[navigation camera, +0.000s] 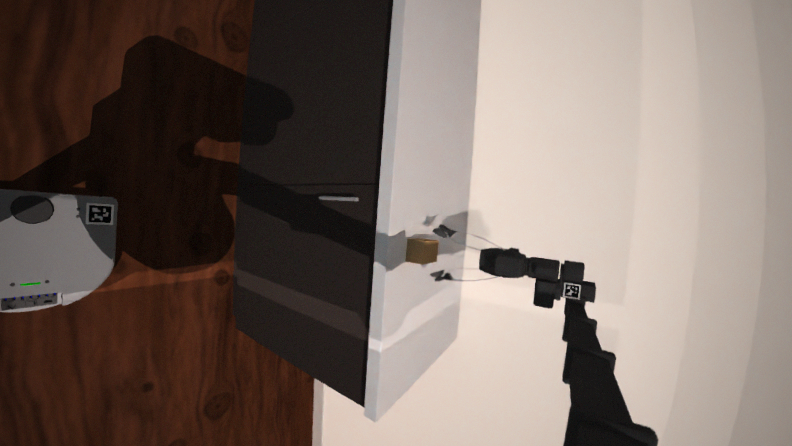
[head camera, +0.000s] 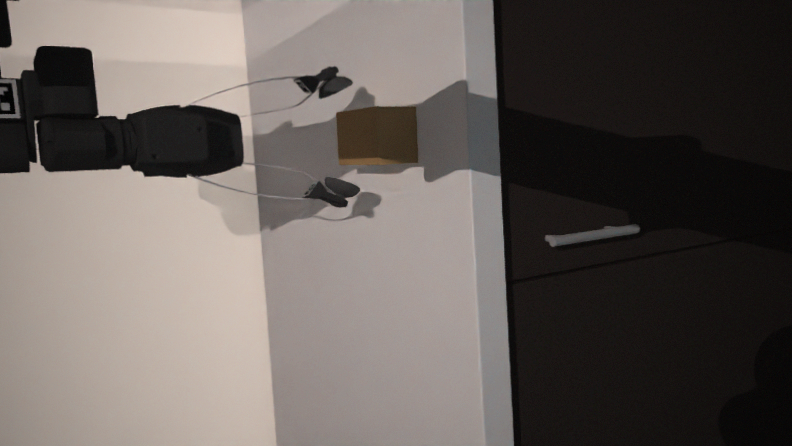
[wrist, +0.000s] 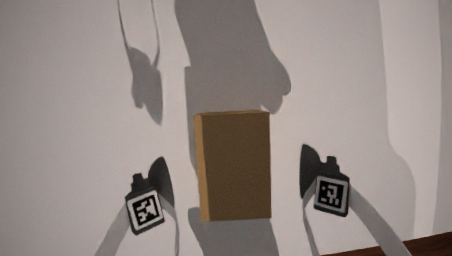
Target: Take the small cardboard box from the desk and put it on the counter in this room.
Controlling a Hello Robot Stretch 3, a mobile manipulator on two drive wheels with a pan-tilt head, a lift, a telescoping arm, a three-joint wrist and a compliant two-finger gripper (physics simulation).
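The small cardboard box [head camera: 376,135] [navigation camera: 421,250] [wrist: 235,150] is brown and stands on the pale top of the counter [head camera: 376,310] [navigation camera: 432,138] [wrist: 60,100], near its front edge. My gripper [head camera: 336,137] [navigation camera: 443,253] [wrist: 234,169] is open and empty, drawn back from the box. In the wrist view the box shows between the two fingertips with a gap on each side, and neither finger touches it. In the head camera view the fingertips are at the side of the box away from the counter's front edge. The desk does not show.
The counter's dark front has a light bar handle [head camera: 593,235] [navigation camera: 338,198]. A pale wall [head camera: 127,332] [navigation camera: 554,138] is behind the counter. The robot's base [navigation camera: 49,249] stands on the brown wooden floor [navigation camera: 138,343]. The arm [navigation camera: 593,376] reaches in past the counter's end.
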